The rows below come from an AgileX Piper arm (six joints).
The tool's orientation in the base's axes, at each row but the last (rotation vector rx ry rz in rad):
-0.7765 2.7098 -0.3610
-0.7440 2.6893 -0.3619
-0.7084 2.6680 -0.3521
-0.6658 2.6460 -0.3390
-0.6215 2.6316 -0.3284
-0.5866 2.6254 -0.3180
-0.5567 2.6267 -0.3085
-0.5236 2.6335 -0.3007
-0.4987 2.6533 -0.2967
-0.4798 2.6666 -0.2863
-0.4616 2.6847 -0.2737
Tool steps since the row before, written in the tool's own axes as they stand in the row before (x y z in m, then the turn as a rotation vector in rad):
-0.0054 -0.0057 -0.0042 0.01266 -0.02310 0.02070
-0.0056 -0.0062 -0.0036 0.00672 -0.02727 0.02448
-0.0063 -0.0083 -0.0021 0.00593 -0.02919 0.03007
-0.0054 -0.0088 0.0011 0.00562 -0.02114 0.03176
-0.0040 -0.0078 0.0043 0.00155 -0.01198 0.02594
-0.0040 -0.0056 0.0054 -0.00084 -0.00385 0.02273
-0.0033 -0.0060 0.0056 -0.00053 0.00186 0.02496
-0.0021 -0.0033 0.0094 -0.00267 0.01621 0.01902
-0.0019 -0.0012 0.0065 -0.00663 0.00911 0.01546
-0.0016 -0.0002 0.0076 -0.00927 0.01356 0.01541
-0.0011 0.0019 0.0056 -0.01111 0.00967 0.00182
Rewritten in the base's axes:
0.0056 -0.0011 0.0068 0.00789 -0.02916 -0.01449
0.0060 -0.0016 0.0067 0.01600 -0.03004 -0.01516
0.0078 -0.0034 0.0063 0.01969 -0.03206 -0.01938
0.0084 -0.0050 0.0035 0.01743 -0.02523 -0.02338
0.0081 -0.0055 0.0000 0.01474 -0.01456 -0.01973
0.0077 -0.0038 -0.0016 0.01238 -0.00590 -0.01855
0.0073 -0.0046 -0.0019 0.01124 -0.00120 -0.02234
0.0071 -0.0033 -0.0065 0.00583 0.01339 -0.02045
0.0048 -0.0012 -0.0047 0.00973 0.00891 -0.01386
0.0047 -0.0005 -0.0062 0.01068 0.01399 -0.01405
0.0028 0.0015 -0.0051 0.00768 0.01270 -0.00018

